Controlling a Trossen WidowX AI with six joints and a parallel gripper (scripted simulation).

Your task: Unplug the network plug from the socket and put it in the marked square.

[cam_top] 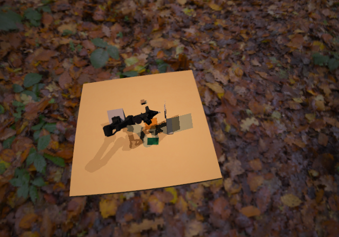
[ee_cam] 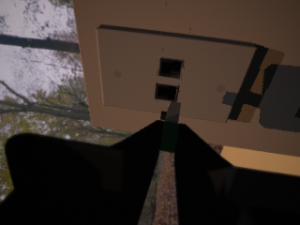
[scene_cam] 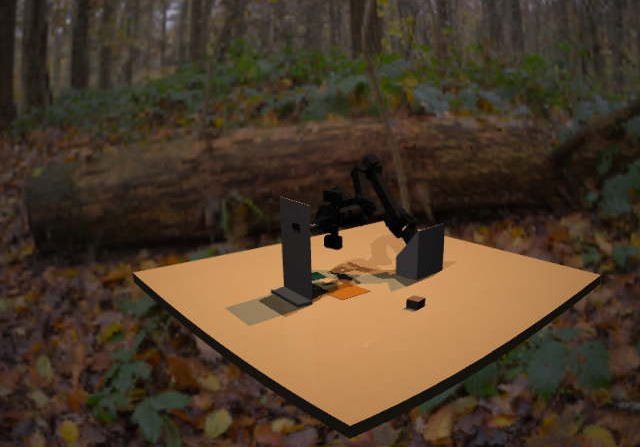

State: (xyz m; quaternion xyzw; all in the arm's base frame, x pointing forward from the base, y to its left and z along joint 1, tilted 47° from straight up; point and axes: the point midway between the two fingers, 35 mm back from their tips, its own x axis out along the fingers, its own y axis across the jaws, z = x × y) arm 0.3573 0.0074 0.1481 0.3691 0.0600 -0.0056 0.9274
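Now: gripper tip 8 cm past the marked square, 5 cm to the right of it and 23 cm above it. The rest, counted from my gripper tip: upright panel 7 cm ahead, 2 cm to the right, 9 cm below; then network plug 1 cm ahead; then green flat piece 9 cm behind, 14 cm to the right, 23 cm below.
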